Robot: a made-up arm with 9 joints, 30 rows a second.
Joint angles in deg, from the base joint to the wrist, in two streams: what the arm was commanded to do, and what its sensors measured. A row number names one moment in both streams.
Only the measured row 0 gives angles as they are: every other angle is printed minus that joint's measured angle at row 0.
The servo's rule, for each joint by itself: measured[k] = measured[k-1] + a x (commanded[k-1-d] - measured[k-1]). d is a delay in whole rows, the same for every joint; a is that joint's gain. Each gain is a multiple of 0.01, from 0.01 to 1. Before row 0 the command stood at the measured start. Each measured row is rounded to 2 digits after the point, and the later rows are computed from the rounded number. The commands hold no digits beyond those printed.
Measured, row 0:
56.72, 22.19, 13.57, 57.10, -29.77, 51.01, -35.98, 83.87, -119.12
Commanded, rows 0 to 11:
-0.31, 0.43, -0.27, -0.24, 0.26, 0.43, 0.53, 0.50, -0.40
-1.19, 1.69, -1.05, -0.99, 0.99, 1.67, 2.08, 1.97, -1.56
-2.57, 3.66, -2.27, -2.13, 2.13, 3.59, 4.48, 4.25, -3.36
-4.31, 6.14, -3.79, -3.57, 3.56, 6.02, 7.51, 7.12, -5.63
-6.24, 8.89, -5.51, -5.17, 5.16, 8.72, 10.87, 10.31, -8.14
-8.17, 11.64, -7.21, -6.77, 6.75, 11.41, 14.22, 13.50, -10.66
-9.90, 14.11, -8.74, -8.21, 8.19, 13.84, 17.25, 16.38, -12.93
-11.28, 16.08, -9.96, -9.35, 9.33, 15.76, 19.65, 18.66, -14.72
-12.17, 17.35, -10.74, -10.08, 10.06, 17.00, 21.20, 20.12, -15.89
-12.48, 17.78, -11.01, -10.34, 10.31, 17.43, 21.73, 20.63, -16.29
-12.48, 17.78, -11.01, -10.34, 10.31, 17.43, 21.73, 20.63, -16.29
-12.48, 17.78, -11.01, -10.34, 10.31, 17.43, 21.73, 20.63, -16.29
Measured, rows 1 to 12:
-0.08, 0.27, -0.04, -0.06, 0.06, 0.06, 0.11, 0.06, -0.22
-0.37, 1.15, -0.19, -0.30, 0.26, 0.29, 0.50, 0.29, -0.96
-0.94, 2.71, -0.50, -0.78, 0.67, 0.75, 1.30, 0.77, -2.28
-1.82, 4.84, -0.99, -1.51, 1.31, 1.49, 2.54, 1.53, -4.12
-2.97, 7.35, -1.67, -2.46, 2.16, 2.50, 4.21, 2.58, -6.33
-4.32, 10.01, -2.50, -3.58, 3.17, 3.75, 6.21, 3.89, -8.71
-5.77, 12.55, -3.44, -4.78, 4.27, 5.16, 8.42, 5.39, -11.03
-7.20, 14.74, -4.42, -5.97, 5.38, 6.64, 10.67, 6.98, -13.06
-8.49, 16.36, -5.37, -7.04, 6.41, 8.09, 12.78, 8.56, -14.62
-9.53, 17.24, -6.22, -7.90, 7.27, 9.40, 14.57, 10.01, -15.54
-10.30, 17.57, -6.94, -8.53, 7.94, 10.52, 16.00, 11.28, -15.95
-10.87, 17.70, -7.55, -9.00, 8.46, 11.49, 17.15, 12.40, -16.14
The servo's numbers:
d 0
a 0.26 0.62 0.15 0.26 0.22 0.14 0.20 0.12 0.55

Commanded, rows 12 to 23:
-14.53, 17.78, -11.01, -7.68, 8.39, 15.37, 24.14, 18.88, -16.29
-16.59, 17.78, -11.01, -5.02, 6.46, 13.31, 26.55, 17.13, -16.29
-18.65, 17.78, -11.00, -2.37, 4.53, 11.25, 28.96, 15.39, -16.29
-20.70, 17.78, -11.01, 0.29, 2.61, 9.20, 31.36, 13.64, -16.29
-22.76, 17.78, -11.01, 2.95, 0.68, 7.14, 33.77, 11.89, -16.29
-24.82, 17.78, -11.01, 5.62, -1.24, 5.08, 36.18, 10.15, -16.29
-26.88, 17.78, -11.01, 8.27, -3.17, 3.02, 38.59, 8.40, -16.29
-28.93, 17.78, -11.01, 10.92, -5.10, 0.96, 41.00, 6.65, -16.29
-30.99, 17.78, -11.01, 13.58, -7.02, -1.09, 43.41, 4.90, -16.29
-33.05, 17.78, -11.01, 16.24, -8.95, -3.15, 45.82, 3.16, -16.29
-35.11, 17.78, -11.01, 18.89, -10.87, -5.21, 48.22, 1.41, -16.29
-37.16, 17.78, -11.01, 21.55, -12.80, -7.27, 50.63, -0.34, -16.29
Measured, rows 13 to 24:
-11.82, 17.75, -8.07, -8.66, 8.44, 12.03, 18.55, 13.18, -16.22
-13.06, 17.77, -8.51, -7.71, 8.00, 12.21, 20.15, 13.65, -16.26
-14.51, 17.78, -8.88, -6.32, 7.24, 12.08, 21.91, 13.86, -16.28
-16.12, 17.78, -9.20, -4.60, 6.22, 11.68, 23.80, 13.83, -16.29
-17.85, 17.78, -9.47, -2.64, 5.00, 11.04, 25.79, 13.60, -16.29
-19.66, 17.78, -9.70, -0.49, 3.63, 10.21, 27.87, 13.19, -16.29
-21.54, 17.78, -9.90, 1.79, 2.13, 9.20, 30.01, 12.62, -16.29
-23.46, 17.78, -10.07, 4.16, 0.54, 8.05, 32.21, 11.90, -16.29
-25.42, 17.78, -10.21, 6.61, -1.12, 6.77, 34.45, 11.06, -16.29
-27.40, 17.78, -10.33, 9.11, -2.84, 5.38, 36.72, 10.11, -16.29
-29.40, 17.78, -10.43, 11.65, -4.61, 3.90, 39.02, 9.07, -16.29
-31.42, 17.78, -10.52, 14.22, -6.41, 2.34, 41.34, 7.94, -16.29

